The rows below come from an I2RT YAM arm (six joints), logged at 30 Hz.
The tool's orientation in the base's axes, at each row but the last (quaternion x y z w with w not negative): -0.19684, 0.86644, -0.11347, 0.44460; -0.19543, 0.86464, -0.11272, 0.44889; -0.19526, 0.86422, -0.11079, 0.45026; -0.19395, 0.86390, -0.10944, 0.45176; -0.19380, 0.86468, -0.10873, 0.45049; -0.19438, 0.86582, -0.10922, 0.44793; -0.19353, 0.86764, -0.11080, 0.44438; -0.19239, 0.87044, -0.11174, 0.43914; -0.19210, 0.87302, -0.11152, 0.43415; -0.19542, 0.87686, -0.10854, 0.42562; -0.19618, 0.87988, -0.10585, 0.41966; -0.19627, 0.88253, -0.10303, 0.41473; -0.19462, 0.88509, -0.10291, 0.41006
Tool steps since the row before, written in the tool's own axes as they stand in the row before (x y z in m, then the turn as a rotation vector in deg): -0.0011, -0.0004, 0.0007, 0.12, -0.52, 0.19; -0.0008, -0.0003, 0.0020, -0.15, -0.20, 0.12; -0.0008, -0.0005, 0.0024, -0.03, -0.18, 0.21; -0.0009, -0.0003, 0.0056, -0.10, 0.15, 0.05; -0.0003, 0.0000, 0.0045, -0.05, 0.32, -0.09; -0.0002, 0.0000, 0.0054, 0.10, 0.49, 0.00; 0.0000, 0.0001, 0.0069, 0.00, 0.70, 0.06; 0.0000, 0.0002, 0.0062, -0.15, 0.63, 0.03; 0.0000, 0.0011, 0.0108, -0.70, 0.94, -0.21; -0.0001, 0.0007, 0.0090, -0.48, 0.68, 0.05; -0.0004, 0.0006, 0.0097, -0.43, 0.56, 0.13; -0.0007, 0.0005, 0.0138, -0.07, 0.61, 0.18; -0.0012, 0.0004, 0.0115, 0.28, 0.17, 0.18
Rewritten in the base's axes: 0.0012, 0.0001, 0.0005, 0.22, -0.52, 0.00; 0.0021, 0.0000, -0.0004, 0.22, -0.12, 0.12; 0.0025, -0.0001, -0.0006, 0.23, -0.15, -0.03; 0.0051, 0.0000, -0.0024, 0.06, 0.18, -0.01; 0.0039, 0.0001, -0.0023, -0.12, 0.31, -0.03; 0.0045, 0.0000, -0.0030, -0.17, 0.40, -0.25; 0.0056, 0.0000, -0.0040, -0.12, 0.63, -0.29; 0.0050, 0.0000, -0.0037, -0.04, 0.63, -0.14; 0.0084, 0.0007, -0.0069, -0.01, 1.16, 0.29; 0.0070, 0.0005, -0.0057, 0.14, 0.82, 0.06; 0.0076, 0.0005, -0.0060, 0.20, 0.69, 0.02; 0.0109, 0.0005, -0.0084, 0.02, 0.58, -0.28; 0.0094, 0.0006, -0.0067, -0.07, 0.03, -0.37
